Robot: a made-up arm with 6 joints.
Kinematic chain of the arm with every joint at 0, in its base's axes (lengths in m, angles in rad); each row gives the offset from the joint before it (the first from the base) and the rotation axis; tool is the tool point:
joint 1: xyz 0 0 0.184 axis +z
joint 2: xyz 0 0 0 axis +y
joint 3: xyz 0 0 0.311 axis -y
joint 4: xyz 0 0 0 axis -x
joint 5: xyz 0.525 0 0 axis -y
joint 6: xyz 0 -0.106 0 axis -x
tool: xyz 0 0 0
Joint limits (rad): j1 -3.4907..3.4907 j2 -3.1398..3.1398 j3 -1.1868..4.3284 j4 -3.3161..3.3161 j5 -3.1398..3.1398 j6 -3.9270..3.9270
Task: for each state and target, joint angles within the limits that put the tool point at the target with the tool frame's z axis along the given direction. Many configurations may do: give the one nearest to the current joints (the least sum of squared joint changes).
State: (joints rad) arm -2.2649 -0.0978 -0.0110 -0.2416 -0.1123 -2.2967
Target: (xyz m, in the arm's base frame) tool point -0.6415 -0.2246 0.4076 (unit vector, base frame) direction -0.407 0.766 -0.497
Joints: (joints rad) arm -2.6482 0.4986 0.4006 0.0173 0.0868 -2.1084
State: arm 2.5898 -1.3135 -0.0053 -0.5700 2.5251 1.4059
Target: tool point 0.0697 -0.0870 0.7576 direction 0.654 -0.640 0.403
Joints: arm 2.1530 -1.3325 0.0714 -1.4727 2.4260 1.9600
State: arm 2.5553 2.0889 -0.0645 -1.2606 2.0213 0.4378
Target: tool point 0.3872 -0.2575 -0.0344 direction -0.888 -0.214 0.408
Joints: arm 2.4417 2.9343 -0.1955 -1.0532 2.5640 0.0150
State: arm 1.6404 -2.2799 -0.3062 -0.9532 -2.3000 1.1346
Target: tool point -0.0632 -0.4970 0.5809 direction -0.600 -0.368 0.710
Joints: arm 1.3041 -1.8813 0.2260 -0.8491 -1.9122 0.3866
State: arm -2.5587 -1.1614 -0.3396 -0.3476 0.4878 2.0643
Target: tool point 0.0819 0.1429 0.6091 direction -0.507 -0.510 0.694
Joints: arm -2.7796 -1.7974 -0.5357 -0.1607 1.0844 2.9119
